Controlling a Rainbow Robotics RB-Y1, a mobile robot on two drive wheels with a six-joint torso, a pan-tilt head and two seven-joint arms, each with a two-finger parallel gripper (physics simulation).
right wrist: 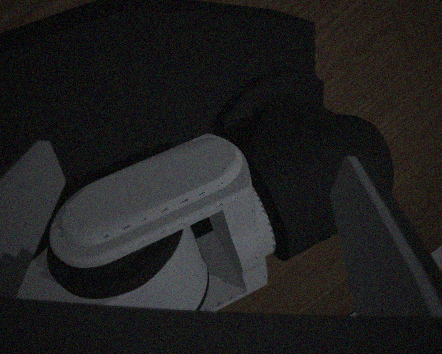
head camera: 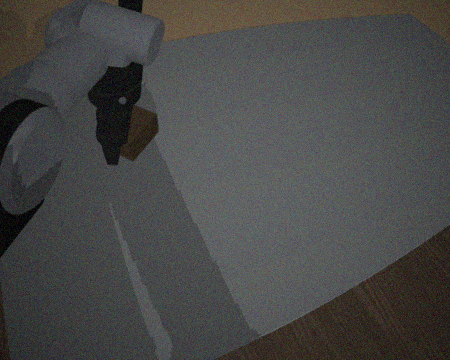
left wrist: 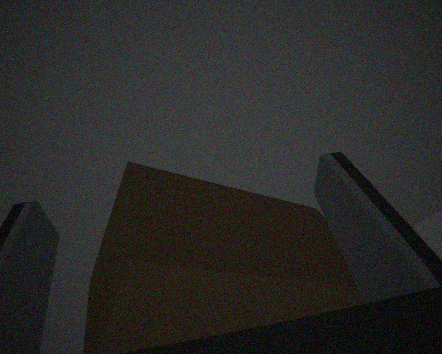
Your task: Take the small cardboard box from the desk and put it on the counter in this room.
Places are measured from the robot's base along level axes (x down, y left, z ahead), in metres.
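Where they show: left gripper, fingertip midpoint: (head camera: 116, 140) (left wrist: 185, 195); right gripper, fingertip midpoint: (right wrist: 197, 168).
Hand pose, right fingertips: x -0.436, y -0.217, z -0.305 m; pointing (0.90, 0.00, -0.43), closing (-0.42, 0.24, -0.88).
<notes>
After its pixels a point has its place.
The small cardboard box (head camera: 142, 132) @(x -0.765, y 0.029, z 0.645 m) (left wrist: 215, 250) @(x -0.763, y 0.087, z 0.666 m) is brown and sits on the grey desk (head camera: 310, 150) @(x -0.721, y -0.305, z 0.607 m), in the upper left part of the head camera view, partly hidden behind the left gripper. My left gripper (head camera: 113, 162) (left wrist: 185, 195) @(x -0.731, y 0.086, z 0.662 m) is open, pointing down at the box. In the left wrist view the box stands between the two wide-set fingers, close to the right-hand finger, with a gap to the left-hand finger; whether it touches a finger is not clear. My right gripper (right wrist: 197, 168) @(x -0.436, y -0.217, z -0.305 m) is open and empty, away from the desk. The counter does not show in these views.
A brown wooden floor (head camera: 390, 305) @(x -0.001, y -0.837, z 0.340 m) (right wrist: 400, 70) @(x -0.001, y 0.111, z -0.948 m) lies beyond the desk's lower right edge. A tan surface (head camera: 260, 12) @(x -0.752, y -0.320, z 1.154 m) shows past the far edge. The robot's own white and black body parts (right wrist: 150, 190) @(x -0.293, y -0.099, z -0.278 m) lie below the right gripper. Shadows cross the desk's left side.
</notes>
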